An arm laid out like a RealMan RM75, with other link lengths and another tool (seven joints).
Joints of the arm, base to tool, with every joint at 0 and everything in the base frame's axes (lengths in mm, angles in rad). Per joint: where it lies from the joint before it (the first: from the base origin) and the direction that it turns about. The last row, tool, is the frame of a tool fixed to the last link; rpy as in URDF.
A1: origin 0 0 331.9 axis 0 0 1
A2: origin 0 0 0 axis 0 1 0
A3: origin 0 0 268.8 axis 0 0 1
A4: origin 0 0 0 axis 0 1 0
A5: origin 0 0 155.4 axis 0 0 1
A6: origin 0 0 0 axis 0 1 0
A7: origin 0 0 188.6 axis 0 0 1
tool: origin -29 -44 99 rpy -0.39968 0 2.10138
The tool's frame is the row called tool.
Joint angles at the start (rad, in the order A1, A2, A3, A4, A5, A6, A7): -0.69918 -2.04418 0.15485 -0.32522 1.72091 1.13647 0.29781
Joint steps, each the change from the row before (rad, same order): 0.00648 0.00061 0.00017 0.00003 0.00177 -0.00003 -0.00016; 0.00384 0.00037 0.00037 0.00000 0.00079 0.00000 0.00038; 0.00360 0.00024 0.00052 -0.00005 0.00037 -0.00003 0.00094; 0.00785 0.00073 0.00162 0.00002 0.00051 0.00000 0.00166; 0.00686 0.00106 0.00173 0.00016 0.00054 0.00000 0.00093; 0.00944 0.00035 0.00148 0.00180 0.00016 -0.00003 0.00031; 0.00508 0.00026 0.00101 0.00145 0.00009 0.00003 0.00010; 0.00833 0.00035 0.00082 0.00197 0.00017 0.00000 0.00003; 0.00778 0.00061 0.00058 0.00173 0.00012 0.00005 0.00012; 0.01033 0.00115 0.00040 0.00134 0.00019 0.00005 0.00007
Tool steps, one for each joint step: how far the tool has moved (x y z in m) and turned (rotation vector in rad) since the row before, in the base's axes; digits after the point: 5 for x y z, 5 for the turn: -0.00297 -0.00127 -0.00010 -0.00079 0.00122 0.00524; -0.00176 -0.00077 -0.00005 -0.00030 0.00110 0.00291; -0.00165 -0.00073 -0.00006 -0.00006 0.00131 0.00264; -0.00368 -0.00159 -0.00006 -0.00023 0.00292 0.00589; -0.00335 -0.00137 0.00005 -0.00036 0.00281 0.00518; -0.00461 -0.00169 0.00018 0.00040 0.00272 0.00826; -0.00255 -0.00088 0.00019 0.00041 0.00191 0.00428; -0.00412 -0.00141 0.00035 0.00084 0.00227 0.00754; -0.00389 -0.00127 0.00049 0.00107 0.00219 0.00709; -0.00514 -0.00176 0.00067 0.00119 0.00224 0.00975
